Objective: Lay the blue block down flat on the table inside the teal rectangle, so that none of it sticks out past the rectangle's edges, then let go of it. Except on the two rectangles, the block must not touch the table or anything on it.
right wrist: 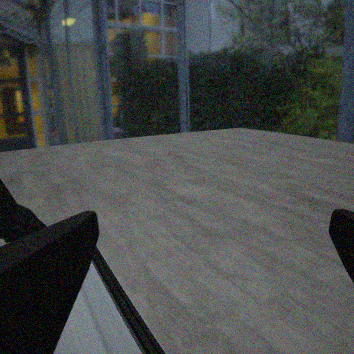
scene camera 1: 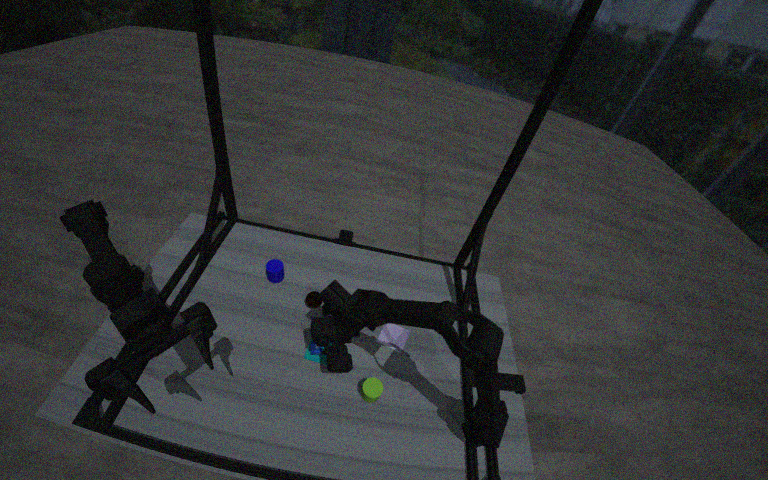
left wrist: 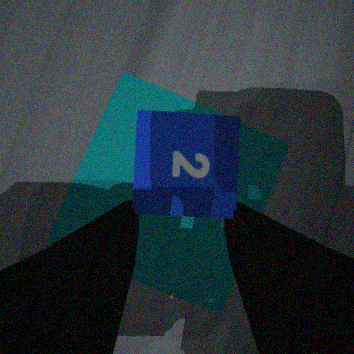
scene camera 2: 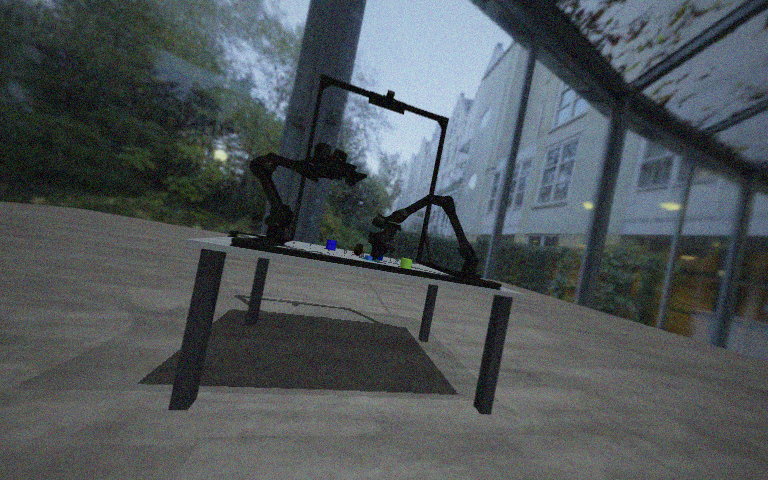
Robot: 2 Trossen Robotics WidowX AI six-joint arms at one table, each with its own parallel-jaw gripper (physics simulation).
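Places are measured from the left arm's base along level axes (x ahead, y left, z up), in centimetres.
Where they show: left gripper, fingertip midpoint: (scene camera 1: 322,348) (left wrist: 181,212) (scene camera 2: 371,259); right gripper, fingertip midpoint: (right wrist: 214,222) (scene camera 1: 183,389) (scene camera 2: 362,171); left arm's base, origin of the base link: (scene camera 1: 478,432) (scene camera 2: 468,276); right arm's base, origin of the base link: (scene camera 2: 273,240).
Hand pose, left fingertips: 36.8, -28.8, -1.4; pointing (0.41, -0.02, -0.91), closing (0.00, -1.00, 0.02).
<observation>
Things, the pixels of their top centre, and the offset from my left fingertips, as dx, dy, dz. "spot": a spot on its surface instead.
- blue block, middle of its top: (left wrist: 187,162) (scene camera 1: 316,346) +1.6, +0.0, +1.4
- teal rectangle, surface spot: (scene camera 1: 312,356) (scene camera 2: 368,259) spot: +2.9, +2.0, -0.4
- dark red-brown round object, middle of its top: (scene camera 1: 314,294) (scene camera 2: 358,246) +1.6, -14.8, +4.5
- blue cylinder, middle of its top: (scene camera 1: 274,265) (scene camera 2: 332,240) +13.4, -25.8, +4.9
- green cylinder, middle of its top: (scene camera 1: 373,387) (scene camera 2: 407,258) -11.3, +13.4, +3.9
- lilac rectangle, surface spot: (scene camera 1: 393,335) spot: -21.0, -2.3, -0.4
The blue block (scene camera 1: 315,347) (scene camera 2: 380,258) (left wrist: 185,150), marked with a 2, is between the fingers of my left gripper (left wrist: 181,212), which is shut on it. The teal rectangle (scene camera 1: 312,356) (scene camera 2: 368,258) (left wrist: 100,150) lies under and around the block. In the left wrist view the block overlaps the rectangle, and its upper right corner appears at or slightly past the rectangle's edge. Any gap below the block cannot be made out. In scene camera 1 the arm hides the left fingertips. My right gripper (scene camera 1: 182,389) (scene camera 2: 360,177) (right wrist: 214,222) is open and empty, high at the picture's left.
A dark red-brown round object (scene camera 1: 313,300) (scene camera 2: 358,249) stands close to the left arm's wrist. A blue cylinder (scene camera 1: 275,271) (scene camera 2: 331,244) stands farther back. A green cylinder (scene camera 1: 372,388) (scene camera 2: 406,263) stands right of the teal rectangle. A lilac rectangle (scene camera 1: 393,335) lies beneath the left arm.
</observation>
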